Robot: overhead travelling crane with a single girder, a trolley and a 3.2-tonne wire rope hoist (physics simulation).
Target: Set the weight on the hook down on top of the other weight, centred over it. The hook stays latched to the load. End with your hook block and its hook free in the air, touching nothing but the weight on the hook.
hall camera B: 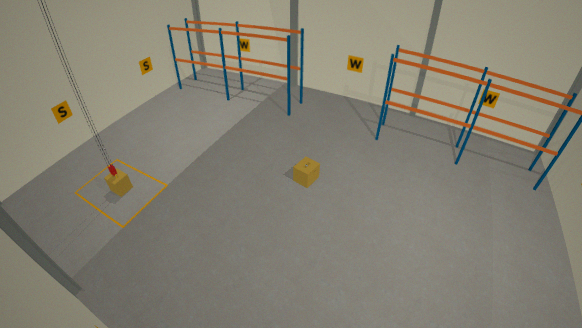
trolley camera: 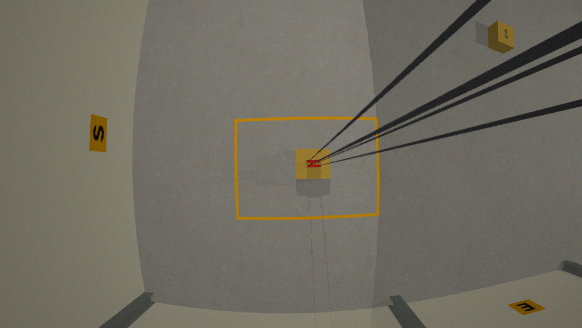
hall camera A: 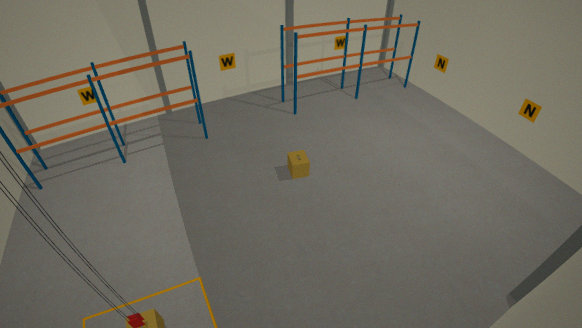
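The hook block [hall camera A: 135,320] [hall camera B: 113,170] [trolley camera: 313,163] is red and hangs on slanting ropes. Its hook is latched to a yellow cubic weight [hall camera A: 156,321] [hall camera B: 120,186] [trolley camera: 302,173], directly below the block. This weight is within the orange floor outline, low over or on the floor; whether there is a gap beneath it I cannot tell. Its shadow lies close against it in hall camera B and the trolley camera. The other yellow weight [hall camera A: 299,166] [hall camera B: 306,173] [trolley camera: 500,37] stands upright on the floor, well apart from the first, with a small lug on its top.
The orange rectangle [hall camera A: 208,303] [hall camera B: 145,206] [trolley camera: 236,170] is marked on the floor. Two blue and orange racks stand along the W wall: one rack [hall camera A: 106,119] [hall camera B: 288,75] towards the S side, another rack [hall camera A: 295,75] [hall camera B: 473,121] towards the N side. Grey columns line the walls.
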